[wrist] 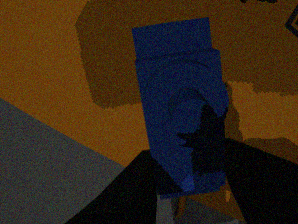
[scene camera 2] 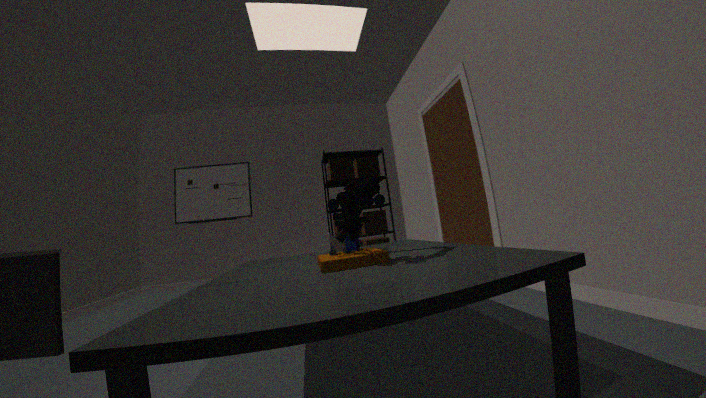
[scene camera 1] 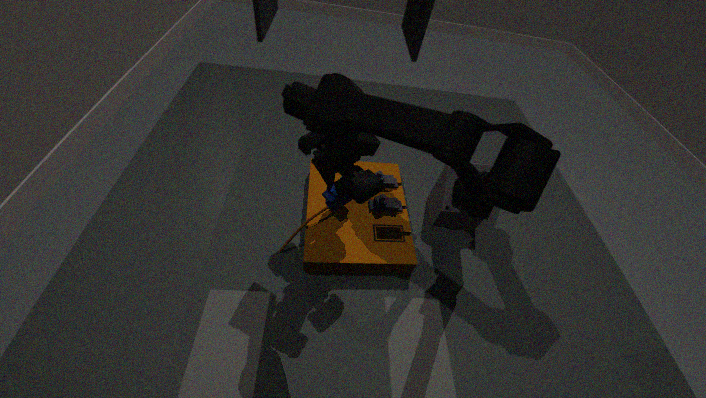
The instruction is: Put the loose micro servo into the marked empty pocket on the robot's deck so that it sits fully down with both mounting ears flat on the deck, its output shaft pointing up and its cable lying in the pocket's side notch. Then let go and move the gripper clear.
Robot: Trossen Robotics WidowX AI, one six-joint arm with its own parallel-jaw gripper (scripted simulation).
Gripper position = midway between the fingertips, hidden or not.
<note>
In view: the gripper (scene camera 1: 335, 191), a blue micro servo (wrist: 179, 73) and an orange deck (wrist: 76, 73).
The gripper also shows in the wrist view (wrist: 186, 153).
</note>
